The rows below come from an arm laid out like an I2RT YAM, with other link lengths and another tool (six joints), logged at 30 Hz.
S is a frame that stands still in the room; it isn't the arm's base.
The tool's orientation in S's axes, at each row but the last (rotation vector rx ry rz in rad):
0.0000 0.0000 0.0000
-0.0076 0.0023 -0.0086
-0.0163 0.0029 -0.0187
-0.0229 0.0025 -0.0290
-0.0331 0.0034 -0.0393
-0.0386 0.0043 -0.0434
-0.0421 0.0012 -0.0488
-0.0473 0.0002 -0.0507
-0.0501 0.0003 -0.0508
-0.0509 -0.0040 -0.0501
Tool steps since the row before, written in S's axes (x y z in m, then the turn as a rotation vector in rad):
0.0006 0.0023 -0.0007 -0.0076 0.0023 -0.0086
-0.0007 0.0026 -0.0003 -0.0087 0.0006 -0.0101
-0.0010 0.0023 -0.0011 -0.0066 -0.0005 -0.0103
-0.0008 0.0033 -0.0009 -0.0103 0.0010 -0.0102
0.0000 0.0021 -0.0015 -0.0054 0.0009 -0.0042
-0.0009 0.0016 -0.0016 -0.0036 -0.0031 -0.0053
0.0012 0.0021 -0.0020 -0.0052 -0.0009 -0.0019
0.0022 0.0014 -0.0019 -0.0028 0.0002 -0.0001
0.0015 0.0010 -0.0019 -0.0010 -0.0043 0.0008
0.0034 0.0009 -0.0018 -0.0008 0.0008 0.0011
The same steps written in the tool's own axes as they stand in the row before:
0.0006 0.0023 -0.0007 -0.0076 0.0023 -0.0086
-0.0007 0.0026 -0.0003 -0.0087 0.0006 -0.0101
-0.0010 0.0023 -0.0011 -0.0066 -0.0005 -0.0103
-0.0009 0.0033 -0.0008 -0.0103 0.0009 -0.0102
-0.0001 0.0021 -0.0014 -0.0054 0.0008 -0.0042
-0.0010 0.0016 -0.0015 -0.0034 -0.0030 -0.0054
0.0011 0.0022 -0.0019 -0.0051 -0.0011 -0.0019
0.0021 0.0016 -0.0018 -0.0028 0.0001 -0.0001
0.0014 0.0012 -0.0018 -0.0008 -0.0044 0.0006
0.0033 0.0012 -0.0018 -0.0008 0.0007 0.0011

